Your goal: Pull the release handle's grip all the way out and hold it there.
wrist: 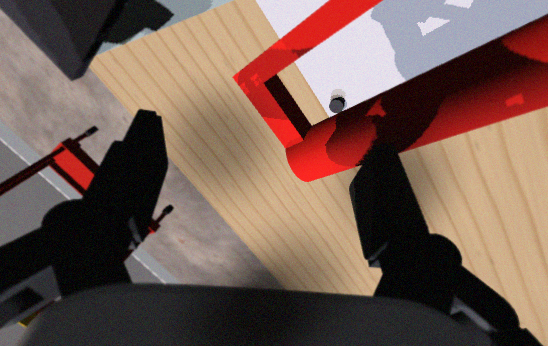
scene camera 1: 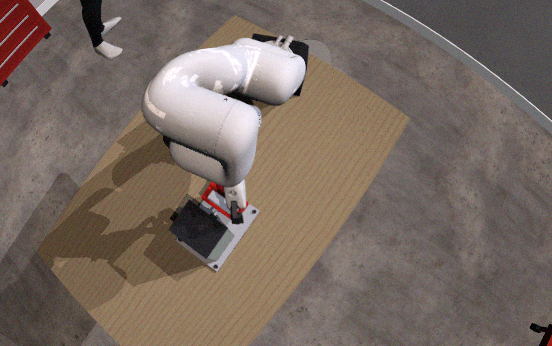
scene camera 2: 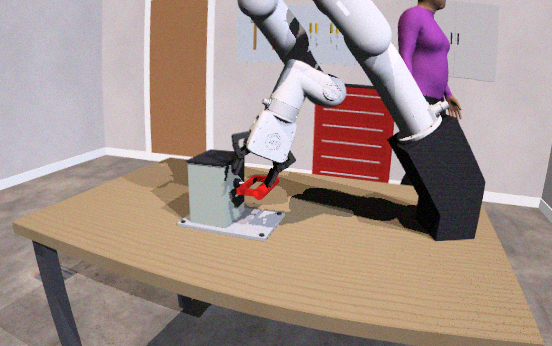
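The red release handle [scene camera 1: 216, 205] [scene camera 2: 257, 192] [wrist: 310, 159] is a rectangular frame with a round grip bar. It sticks out from the side of the pale green housing with a dark top [scene camera 1: 200, 227] [scene camera 2: 209, 195], which stands on a light metal base plate [scene camera 1: 245, 225] [scene camera 2: 255, 230] [wrist: 345, 65]. My gripper [scene camera 2: 251, 180] [wrist: 267, 152] is open and empty at the handle. In the wrist view one fingertip overlaps the lower edge of the grip bar near its end. The other finger is well off to the left, on the housing side. Whether the fingertip touches the grip, I cannot tell.
The housing stands close beside one finger. The wooden table [scene camera 1: 325, 175] [scene camera 2: 350, 280] carries the black arm base [scene camera 2: 450, 185]. Beyond the table are a red tool cabinet [scene camera 2: 350, 140] and a person in a purple top [scene camera 2: 425, 55].
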